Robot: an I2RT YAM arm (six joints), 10 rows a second.
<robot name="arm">
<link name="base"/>
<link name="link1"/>
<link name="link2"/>
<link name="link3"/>
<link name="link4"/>
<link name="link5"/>
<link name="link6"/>
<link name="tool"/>
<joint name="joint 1" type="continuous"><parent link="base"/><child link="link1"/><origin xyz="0 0 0.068"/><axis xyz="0 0 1"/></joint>
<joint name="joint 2" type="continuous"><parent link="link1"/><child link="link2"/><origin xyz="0.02 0.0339 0.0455"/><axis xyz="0 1 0"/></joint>
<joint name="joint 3" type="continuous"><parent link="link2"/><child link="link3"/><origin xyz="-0.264 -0.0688 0"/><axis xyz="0 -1 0"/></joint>
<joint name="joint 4" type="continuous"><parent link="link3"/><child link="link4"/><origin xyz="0.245 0.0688 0.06"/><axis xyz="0 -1 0"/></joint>
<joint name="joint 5" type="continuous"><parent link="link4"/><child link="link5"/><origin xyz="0.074 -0.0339 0.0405"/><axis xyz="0 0 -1"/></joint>
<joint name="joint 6" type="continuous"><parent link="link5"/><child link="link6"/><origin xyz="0.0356 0 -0.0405"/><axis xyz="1 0 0"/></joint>
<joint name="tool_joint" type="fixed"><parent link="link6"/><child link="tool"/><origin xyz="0 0 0" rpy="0 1.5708 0"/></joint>
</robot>
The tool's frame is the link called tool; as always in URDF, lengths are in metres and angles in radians. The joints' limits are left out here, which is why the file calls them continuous.
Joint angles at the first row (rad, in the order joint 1, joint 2, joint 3, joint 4, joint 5, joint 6):
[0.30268 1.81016 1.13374 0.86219 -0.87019 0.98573]
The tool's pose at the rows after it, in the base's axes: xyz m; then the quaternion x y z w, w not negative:
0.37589, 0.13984, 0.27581, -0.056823, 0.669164, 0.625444, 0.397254
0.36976, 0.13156, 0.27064, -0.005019, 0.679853, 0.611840, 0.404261
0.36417, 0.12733, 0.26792, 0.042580, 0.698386, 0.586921, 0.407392
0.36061, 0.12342, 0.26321, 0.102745, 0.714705, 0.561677, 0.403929
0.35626, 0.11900, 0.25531, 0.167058, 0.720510, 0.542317, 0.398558
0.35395, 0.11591, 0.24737, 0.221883, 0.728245, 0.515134, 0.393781
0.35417, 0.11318, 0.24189, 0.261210, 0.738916, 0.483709, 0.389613
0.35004, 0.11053, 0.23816, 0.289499, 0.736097, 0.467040, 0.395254
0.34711, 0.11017, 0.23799, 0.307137, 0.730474, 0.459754, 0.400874
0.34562, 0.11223, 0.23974, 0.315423, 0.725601, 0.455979, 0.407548
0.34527, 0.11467, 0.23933, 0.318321, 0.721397, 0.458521, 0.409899
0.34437, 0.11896, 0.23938, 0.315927, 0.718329, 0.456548, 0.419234
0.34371, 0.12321, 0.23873, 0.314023, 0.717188, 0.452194, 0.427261
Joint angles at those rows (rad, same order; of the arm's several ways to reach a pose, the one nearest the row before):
[0.29295 1.78095 1.09089 0.82998 -0.79178 1.02010]
[0.28273 1.74484 1.04048 0.80408 -0.70910 1.04459]
[0.28269 1.70468 1.01387 0.71649 -0.62028 1.03985]
[0.28327 1.67654 0.99545 0.63183 -0.52076 1.06559]
[0.28339 1.65637 0.96391 0.58907 -0.42378 1.12221]
[0.28525 1.64578 0.94879 0.52781 -0.33266 1.15815]
[0.28459 1.64301 0.95471 0.44957 -0.26108 1.16979]
[0.28654 1.62858 0.93285 0.43641 -0.20046 1.19039]
[0.29193 1.61693 0.92132 0.43353 -0.15826 1.20948]
[0.30172 1.61068 0.92020 0.43370 -0.12543 1.21865]
[0.30966 1.61365 0.91726 0.44884 -0.11260 1.22850]
[0.32411 1.61644 0.91443 0.46736 -0.08708 1.22154]
[0.33824 1.62097 0.91343 0.47920 -0.06116 1.21224]

